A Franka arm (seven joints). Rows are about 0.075 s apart.
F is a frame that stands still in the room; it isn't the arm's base.
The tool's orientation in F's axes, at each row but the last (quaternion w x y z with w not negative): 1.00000 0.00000 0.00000 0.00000; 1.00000 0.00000 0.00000 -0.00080; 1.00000 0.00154 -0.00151 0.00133; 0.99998 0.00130 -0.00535 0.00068; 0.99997 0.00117 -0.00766 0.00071; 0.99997 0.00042 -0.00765 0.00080; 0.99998 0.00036 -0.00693 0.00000; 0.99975 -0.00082 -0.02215 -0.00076
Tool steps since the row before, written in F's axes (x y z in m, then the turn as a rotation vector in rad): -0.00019 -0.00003 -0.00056 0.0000 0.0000 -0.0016; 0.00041 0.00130 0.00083 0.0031 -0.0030 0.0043; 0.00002 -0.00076 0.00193 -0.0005 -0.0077 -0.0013; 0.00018 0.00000 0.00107 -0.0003 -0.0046 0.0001; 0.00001 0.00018 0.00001 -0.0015 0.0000 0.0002; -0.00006 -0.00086 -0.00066 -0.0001 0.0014 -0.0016; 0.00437 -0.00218 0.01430 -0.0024 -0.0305 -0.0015; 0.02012 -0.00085 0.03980 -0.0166 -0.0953 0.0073
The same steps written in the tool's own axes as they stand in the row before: -0.00019 -0.00003 -0.00056 0.0000 0.0000 -0.0016; 0.00041 0.00130 0.00083 0.0031 -0.0030 0.0043; 0.00002 -0.00075 0.00193 -0.0005 -0.0077 -0.0013; 0.00019 0.00000 0.00107 -0.0003 -0.0046 0.0001; 0.00001 0.00018 0.00001 -0.0015 0.0000 0.0002; -0.00007 -0.00086 -0.00066 -0.0001 0.0014 -0.0016; 0.00457 -0.00217 0.01424 -0.0024 -0.0305 -0.0014; 0.02186 -0.00088 0.03887 -0.0161 -0.0953 0.0079
